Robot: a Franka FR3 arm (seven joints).
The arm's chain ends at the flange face. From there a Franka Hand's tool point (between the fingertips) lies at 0.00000 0.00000 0.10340 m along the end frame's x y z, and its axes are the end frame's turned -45 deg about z.
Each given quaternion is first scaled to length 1.
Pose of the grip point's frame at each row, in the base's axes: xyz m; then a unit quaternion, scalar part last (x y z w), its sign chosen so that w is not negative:
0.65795, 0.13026, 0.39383, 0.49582, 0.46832, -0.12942, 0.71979
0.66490, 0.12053, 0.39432, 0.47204, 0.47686, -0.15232, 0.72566
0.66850, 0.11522, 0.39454, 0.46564, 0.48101, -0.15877, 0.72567
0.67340, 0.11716, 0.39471, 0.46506, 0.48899, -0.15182, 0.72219
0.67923, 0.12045, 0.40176, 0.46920, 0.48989, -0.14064, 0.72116
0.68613, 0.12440, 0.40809, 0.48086, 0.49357, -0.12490, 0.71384
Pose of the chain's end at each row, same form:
0.60151, 0.21660, 0.38662, 0.63729, 0.24293, 0.15588, 0.71452
0.60821, 0.20639, 0.38402, 0.61859, 0.25992, 0.13697, 0.72871
0.61160, 0.20089, 0.38383, 0.61427, 0.26620, 0.13102, 0.73119
0.61497, 0.20197, 0.38549, 0.61679, 0.27380, 0.13611, 0.72532
0.61982, 0.20467, 0.39352, 0.62096, 0.27305, 0.14604, 0.72009
0.62569, 0.20813, 0.40289, 0.63314, 0.27198, 0.15778, 0.70730

